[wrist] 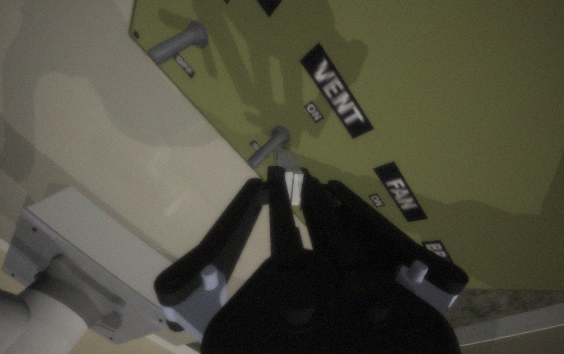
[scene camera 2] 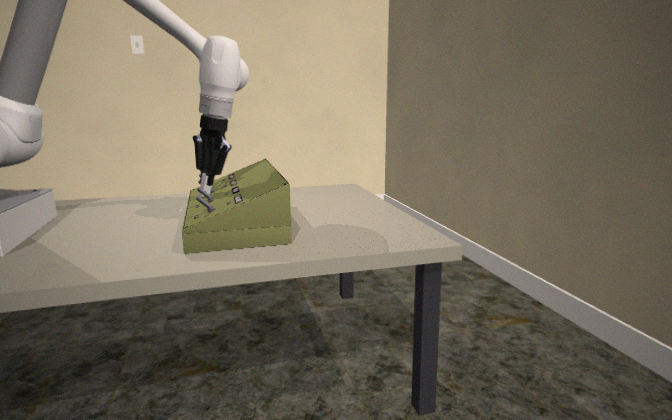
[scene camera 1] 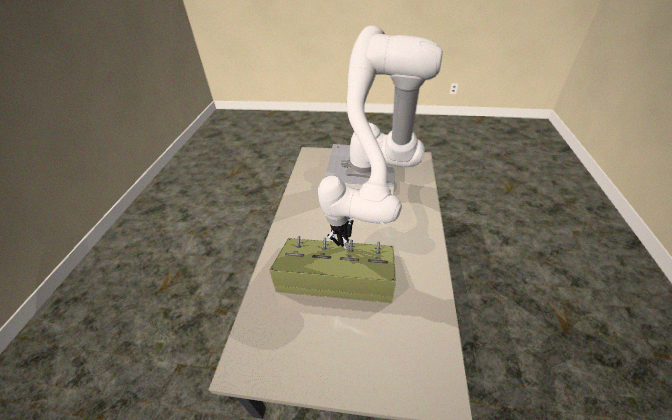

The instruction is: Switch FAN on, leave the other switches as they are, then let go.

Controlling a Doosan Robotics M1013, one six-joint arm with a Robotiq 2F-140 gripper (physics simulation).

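The olive switch box (scene camera 1: 332, 287) (scene camera 2: 250, 227) (wrist: 475, 125) has four levers. In the wrist view the FAN label (wrist: 401, 192) and its ON mark (wrist: 376, 200) show. The FAN lever (scene camera 1: 324, 243) tilts toward the robot base, on the OFF side; it is hidden behind the gripper in the wrist view. My gripper (scene camera 1: 346, 245) (scene camera 2: 206, 187) (wrist: 281, 160) is shut and empty, its tips low over the sloped face between the VENT and FAN levers, close beside the VENT lever (scene camera 1: 351, 245) (wrist: 269, 147). Whether it touches a lever I cannot tell.
The LAMP lever (scene camera 1: 378, 247) (wrist: 175, 44) and BRAKE lever (scene camera 1: 299, 242) (scene camera 2: 205, 202) stand at the ends of the row, also tilted toward the base. The VENT label (wrist: 336, 91) is beyond its lever. The box stands on the table (scene camera 1: 350, 360) (scene camera 2: 350, 240), in front of the arm's base plate (scene camera 1: 340, 155).
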